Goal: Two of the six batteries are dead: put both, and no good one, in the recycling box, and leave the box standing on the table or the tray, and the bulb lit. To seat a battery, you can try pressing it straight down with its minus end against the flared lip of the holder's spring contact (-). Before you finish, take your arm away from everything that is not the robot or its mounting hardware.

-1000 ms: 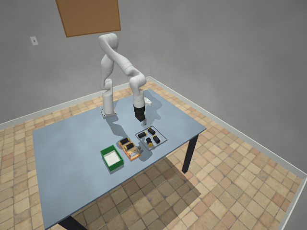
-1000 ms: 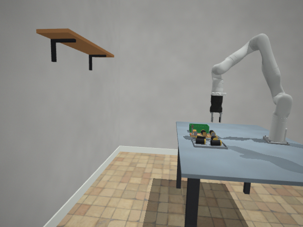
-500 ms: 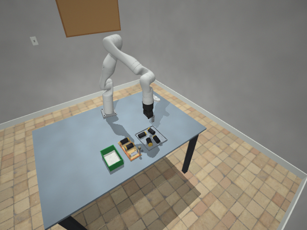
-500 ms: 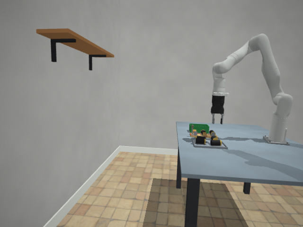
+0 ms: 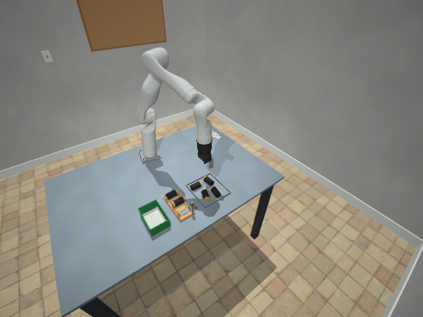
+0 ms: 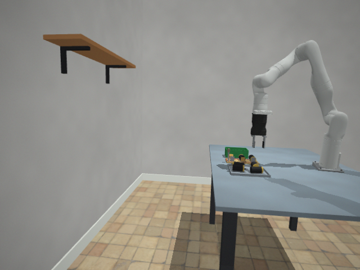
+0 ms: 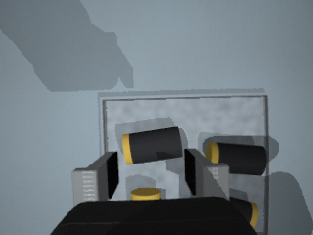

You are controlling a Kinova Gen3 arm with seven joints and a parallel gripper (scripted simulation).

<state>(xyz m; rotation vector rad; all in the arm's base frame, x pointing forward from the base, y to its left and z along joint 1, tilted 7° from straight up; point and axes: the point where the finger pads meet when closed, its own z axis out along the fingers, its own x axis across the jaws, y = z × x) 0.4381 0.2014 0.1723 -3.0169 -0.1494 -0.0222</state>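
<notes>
The grey tray is 150 mm below my hand, 40 mm ahead of it and 30 mm to the right of it. The rest, counted from my hand: green recycling box 370 mm to the right, 140 mm below, 90 mm ahead.
</notes>
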